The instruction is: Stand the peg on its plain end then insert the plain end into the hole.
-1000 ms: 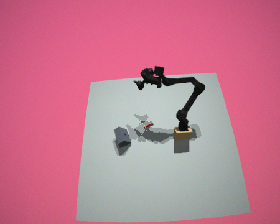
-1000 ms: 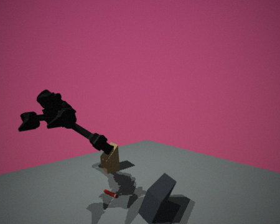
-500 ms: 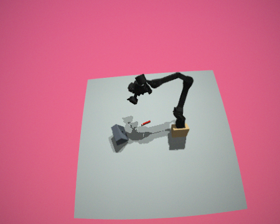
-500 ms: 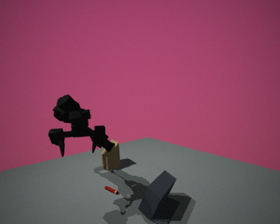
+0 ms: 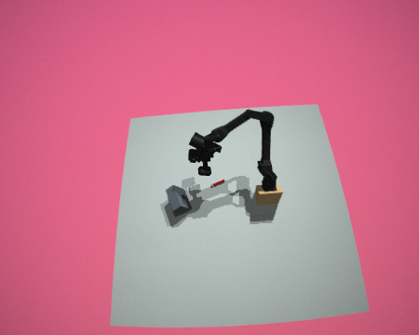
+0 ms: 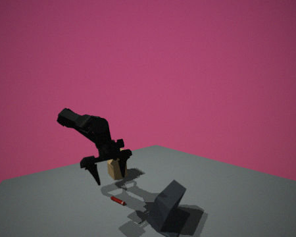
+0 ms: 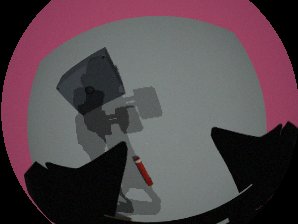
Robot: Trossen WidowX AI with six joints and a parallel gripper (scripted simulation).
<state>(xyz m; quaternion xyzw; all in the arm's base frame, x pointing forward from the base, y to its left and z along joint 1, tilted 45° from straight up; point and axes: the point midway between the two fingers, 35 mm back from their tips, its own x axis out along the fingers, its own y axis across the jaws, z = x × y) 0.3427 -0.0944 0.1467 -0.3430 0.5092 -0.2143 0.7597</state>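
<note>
The red peg lies 140 mm below my gripper tip, 80 mm behind it and 60 mm to the left of it. Round my gripper tip: grey sloped panel: 150 mm to the left, 130 mm ahead, 90 mm below.
</note>
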